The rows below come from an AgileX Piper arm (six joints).
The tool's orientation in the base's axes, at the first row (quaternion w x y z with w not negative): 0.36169 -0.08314 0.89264 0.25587
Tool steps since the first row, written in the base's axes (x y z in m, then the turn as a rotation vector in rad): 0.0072 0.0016 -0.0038 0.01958 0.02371 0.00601; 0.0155 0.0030 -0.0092 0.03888 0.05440 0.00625; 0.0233 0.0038 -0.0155 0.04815 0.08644 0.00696; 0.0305 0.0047 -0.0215 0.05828 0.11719 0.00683; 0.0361 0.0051 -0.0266 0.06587 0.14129 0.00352; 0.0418 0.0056 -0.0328 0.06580 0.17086 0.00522; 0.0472 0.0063 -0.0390 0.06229 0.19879 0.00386; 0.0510 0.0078 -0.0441 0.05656 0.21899 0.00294
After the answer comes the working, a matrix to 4 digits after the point.
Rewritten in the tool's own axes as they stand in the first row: -0.0025 -0.0025 0.0075 -0.01745 0.01613 0.02042; -0.0048 -0.0063 0.0165 -0.03048 0.03604 0.04778; -0.0061 -0.0107 0.0254 -0.03651 0.06063 0.06950; -0.0071 -0.0147 0.0339 -0.04263 0.08350 0.09158; -0.0077 -0.0182 0.0406 -0.04497 0.10026 0.11063; -0.0075 -0.0222 0.0480 -0.04500 0.12625 0.12484; -0.0071 -0.0258 0.0554 -0.04050 0.15077 0.13799; -0.0063 -0.0278 0.0616 -0.03497 0.16959 0.14553
The tool's axes in the first row as the columns of a matrix, in the base's axes (rounded; the answer above uses it unrounded):
-0.7245 -0.3335 0.6032
0.0367 0.8552 0.5169
-0.6883 0.3967 -0.6074

